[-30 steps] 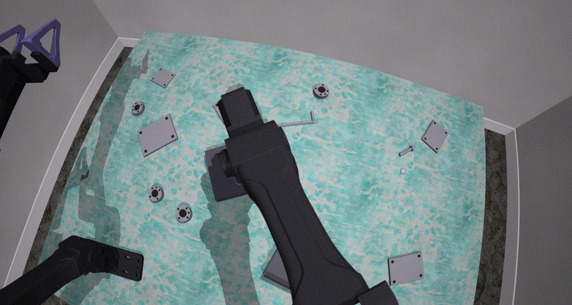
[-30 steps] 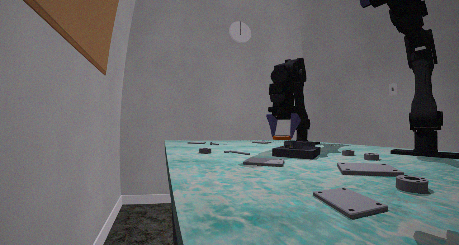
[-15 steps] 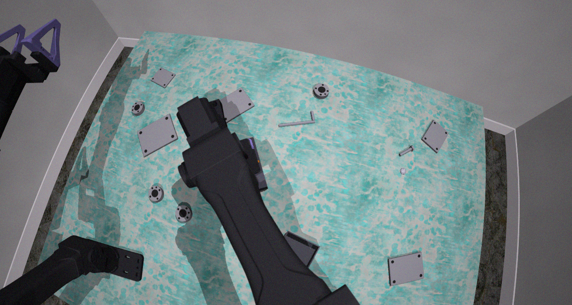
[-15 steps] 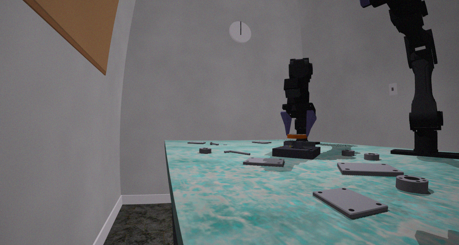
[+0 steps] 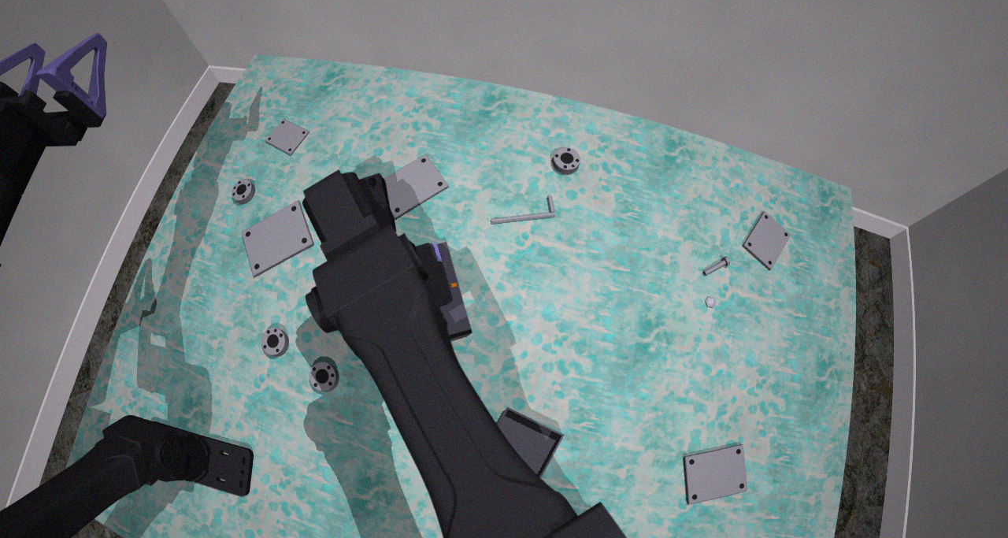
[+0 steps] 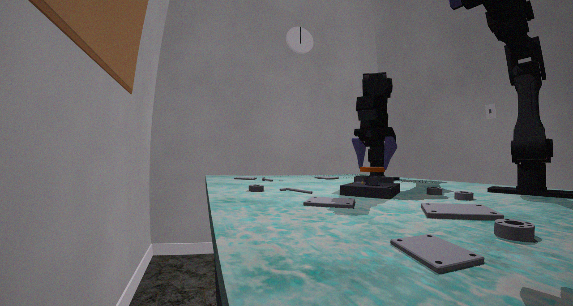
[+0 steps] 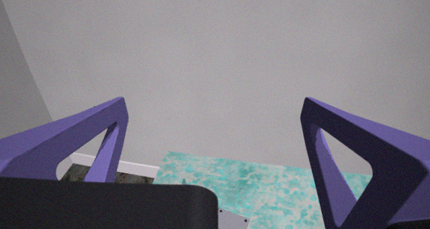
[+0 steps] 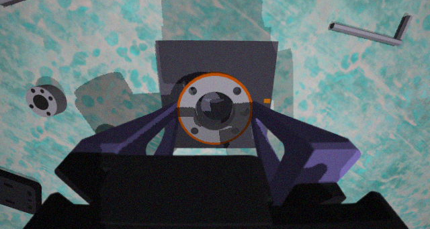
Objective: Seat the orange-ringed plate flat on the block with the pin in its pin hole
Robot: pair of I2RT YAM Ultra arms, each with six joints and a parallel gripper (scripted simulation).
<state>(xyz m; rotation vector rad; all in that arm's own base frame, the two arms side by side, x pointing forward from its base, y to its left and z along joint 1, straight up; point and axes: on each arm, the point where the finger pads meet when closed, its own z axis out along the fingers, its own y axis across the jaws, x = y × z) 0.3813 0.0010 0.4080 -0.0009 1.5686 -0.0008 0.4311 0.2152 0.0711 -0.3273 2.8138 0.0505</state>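
The dark block is 2 cm ahead of my right hand, 3 cm to the right of it and 5 cm below it. Round my right hand: l-shaped key: 17 cm ahead, 13 cm to the right, 7 cm below; then plate: 1 cm below; then dark tray: 17 cm behind, 18 cm to the right, 6 cm below.
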